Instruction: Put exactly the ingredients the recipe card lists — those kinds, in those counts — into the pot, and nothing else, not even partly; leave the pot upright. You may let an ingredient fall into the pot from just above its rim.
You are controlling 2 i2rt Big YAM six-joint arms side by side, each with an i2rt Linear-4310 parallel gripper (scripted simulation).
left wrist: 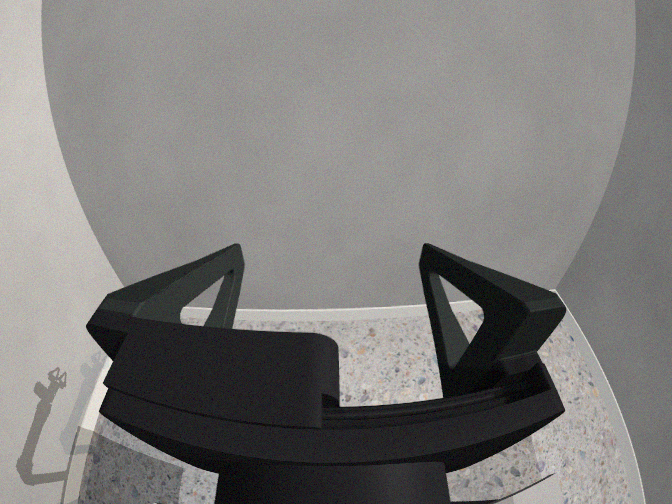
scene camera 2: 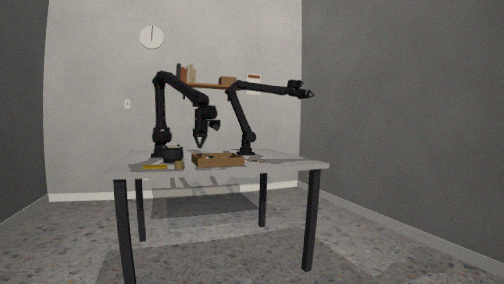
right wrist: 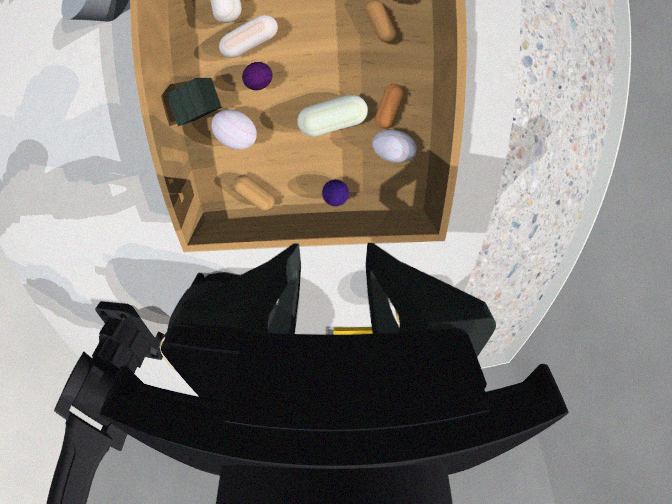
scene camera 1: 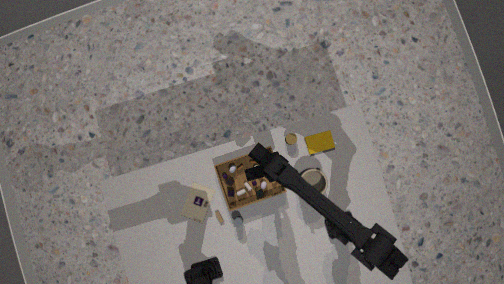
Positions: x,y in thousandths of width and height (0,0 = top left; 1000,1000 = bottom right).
Labels:
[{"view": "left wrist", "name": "left gripper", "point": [493,503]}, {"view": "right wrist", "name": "right gripper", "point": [496,505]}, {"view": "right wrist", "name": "wooden crate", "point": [468,116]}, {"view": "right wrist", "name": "dark pot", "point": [315,559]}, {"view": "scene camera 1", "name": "wooden crate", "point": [475,625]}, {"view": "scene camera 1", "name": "recipe card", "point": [396,699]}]

